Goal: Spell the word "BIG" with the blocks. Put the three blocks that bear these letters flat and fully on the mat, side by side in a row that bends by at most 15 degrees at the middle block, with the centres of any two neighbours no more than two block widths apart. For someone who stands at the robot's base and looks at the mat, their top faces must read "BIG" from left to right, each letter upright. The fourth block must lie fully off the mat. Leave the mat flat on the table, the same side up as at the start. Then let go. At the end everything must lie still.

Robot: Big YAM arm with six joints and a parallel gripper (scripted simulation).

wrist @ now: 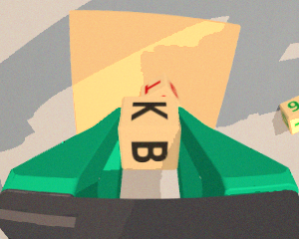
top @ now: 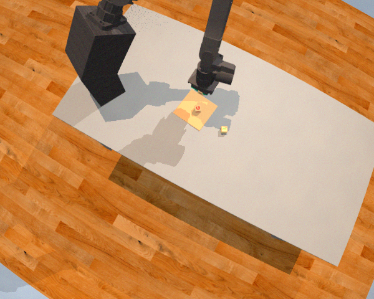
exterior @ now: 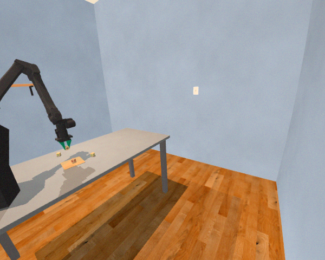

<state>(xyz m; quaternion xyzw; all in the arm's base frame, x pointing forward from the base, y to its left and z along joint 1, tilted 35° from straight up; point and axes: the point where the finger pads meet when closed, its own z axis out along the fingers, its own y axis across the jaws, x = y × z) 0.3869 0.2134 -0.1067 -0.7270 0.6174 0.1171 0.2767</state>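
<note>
Right now the mat is 11 cm below my hand, 4 cm to the right of it and 1 cm ahead of it. The rest, counted from my hand: block: 20 cm to the left, 10 cm below, 7 cm behind.
</note>
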